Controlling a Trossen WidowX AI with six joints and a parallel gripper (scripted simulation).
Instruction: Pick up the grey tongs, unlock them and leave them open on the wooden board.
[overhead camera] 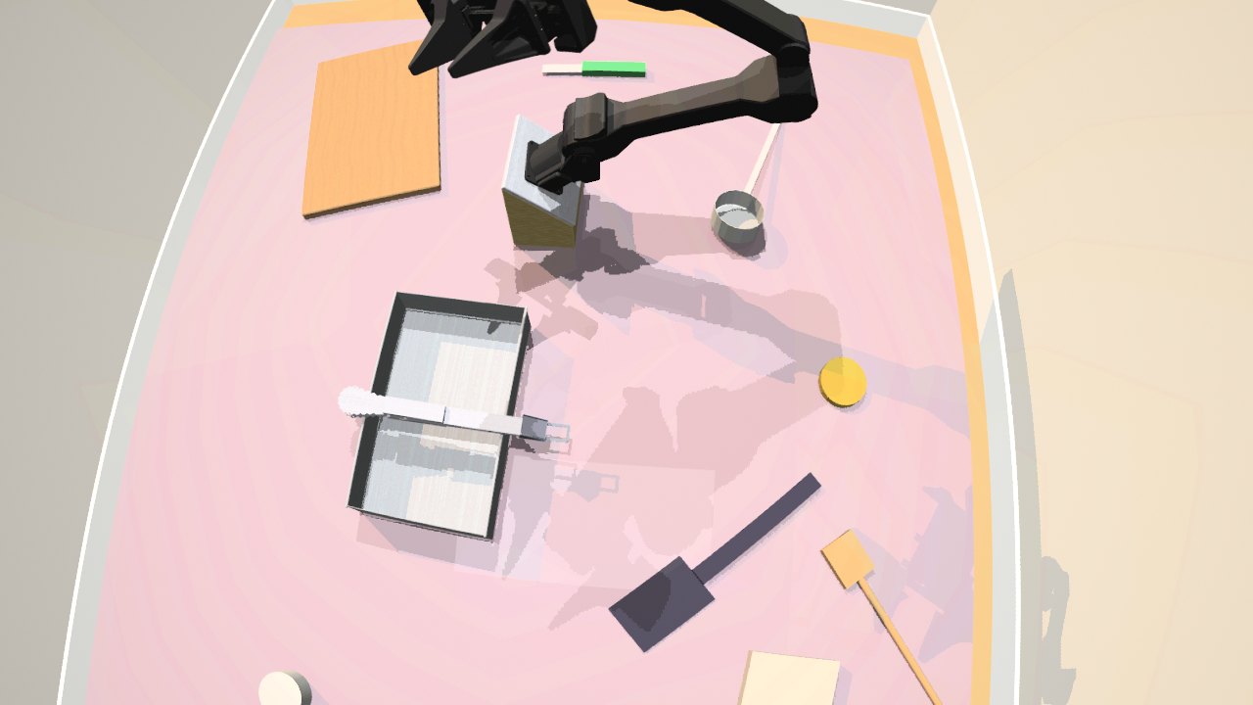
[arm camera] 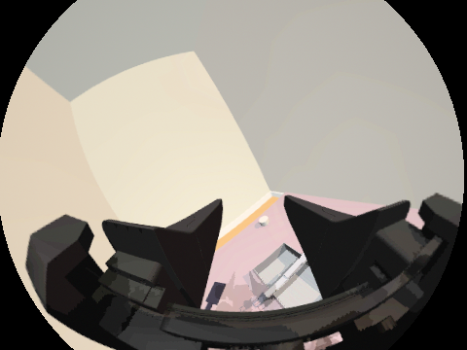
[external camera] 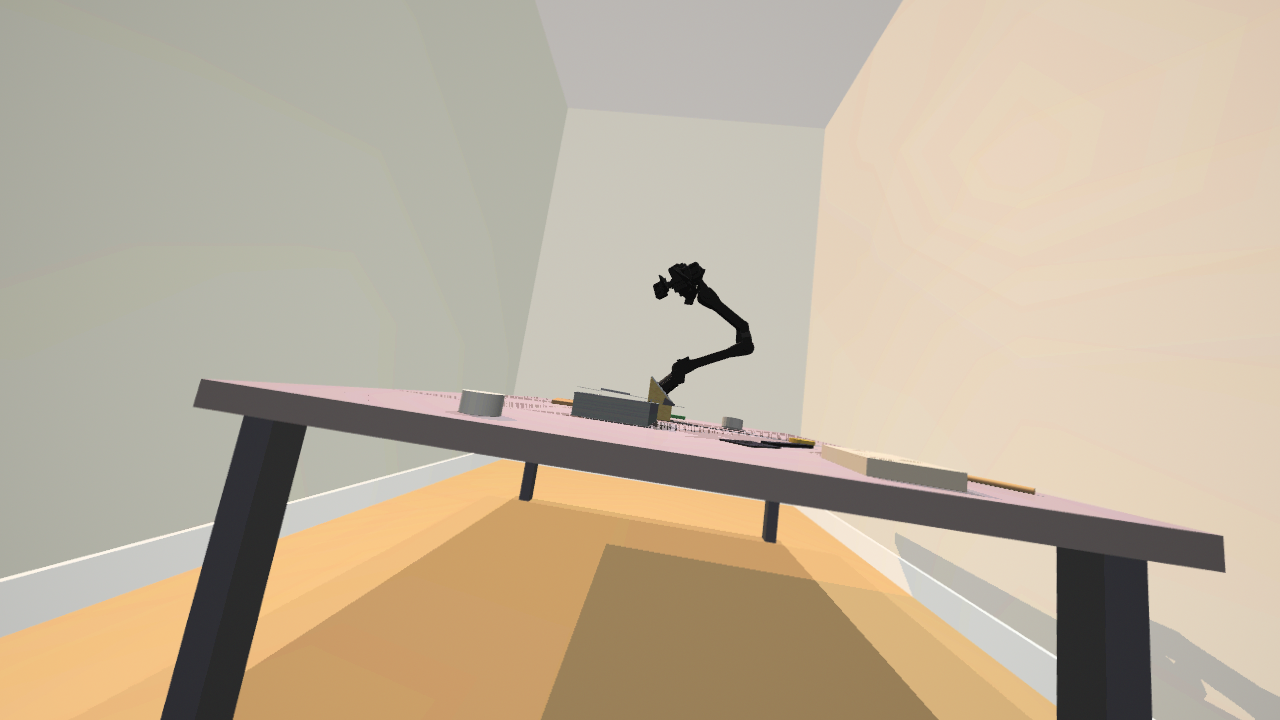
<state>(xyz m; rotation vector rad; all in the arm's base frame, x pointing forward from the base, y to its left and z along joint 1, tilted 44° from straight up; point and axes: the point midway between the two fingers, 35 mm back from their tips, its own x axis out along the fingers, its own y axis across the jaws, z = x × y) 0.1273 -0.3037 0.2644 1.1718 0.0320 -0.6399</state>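
Right now the roasting tin is 14 cm ahead of my gripper tip, 8 cm to the right of it and 48 cm below it. The rest, counted from my gripper tip: wooden board (38 cm behind, 27 cm to the right, 50 cm below); then yellow disc (9 cm ahead, 47 cm to the left, 50 cm below); then dark spatula (33 cm ahead, 28 cm to the left, 50 cm below).
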